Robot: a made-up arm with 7 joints.
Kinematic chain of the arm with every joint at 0, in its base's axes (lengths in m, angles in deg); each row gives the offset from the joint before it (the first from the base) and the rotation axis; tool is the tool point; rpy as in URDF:
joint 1: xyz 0 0 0.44 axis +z
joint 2: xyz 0 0 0 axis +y
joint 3: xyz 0 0 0.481 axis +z
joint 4: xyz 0.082 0 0 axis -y
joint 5: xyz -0.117 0 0.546 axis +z
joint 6: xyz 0 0 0 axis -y
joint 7: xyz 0.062 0 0 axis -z
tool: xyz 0 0 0 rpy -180 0 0
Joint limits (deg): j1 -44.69..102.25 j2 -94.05..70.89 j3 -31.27..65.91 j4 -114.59..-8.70 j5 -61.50..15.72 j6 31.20..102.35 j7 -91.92..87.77
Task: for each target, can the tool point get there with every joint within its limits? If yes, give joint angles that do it. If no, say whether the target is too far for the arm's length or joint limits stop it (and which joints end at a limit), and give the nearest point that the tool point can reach.
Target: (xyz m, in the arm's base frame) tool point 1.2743 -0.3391 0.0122
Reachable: no: too far | nearest point 0.9778 -0.2602 0.1983 | short by 0.359 m
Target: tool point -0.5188 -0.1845 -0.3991
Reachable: no: joint limits stop it (at a limit: joint 1, joint 2, joint 4) | nearest point -0.4669 0.3706 0.0364 | short by 0.707 m
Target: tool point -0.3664 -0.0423 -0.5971
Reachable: no: joint limits stop it (at a limit: joint 1, joint 2, joint 4) | nearest point -0.3289 0.4341 -0.0447 | short by 0.730 m
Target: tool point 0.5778 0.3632 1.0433
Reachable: yes | joints 38.05 -0.48 -5.26 -89.23 -39.81 79.68 -43.67
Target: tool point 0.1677 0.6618 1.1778
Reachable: yes | joints 74.80 4.91 0.99 -70.88 -17.54 92.97 -8.63
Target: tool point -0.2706 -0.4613 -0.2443
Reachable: no: joint limits stop it (at a limit: joint 1, joint 2, joint 3, joint 4) | nearest point 0.0892 -0.5784 0.0162 | short by 0.459 m
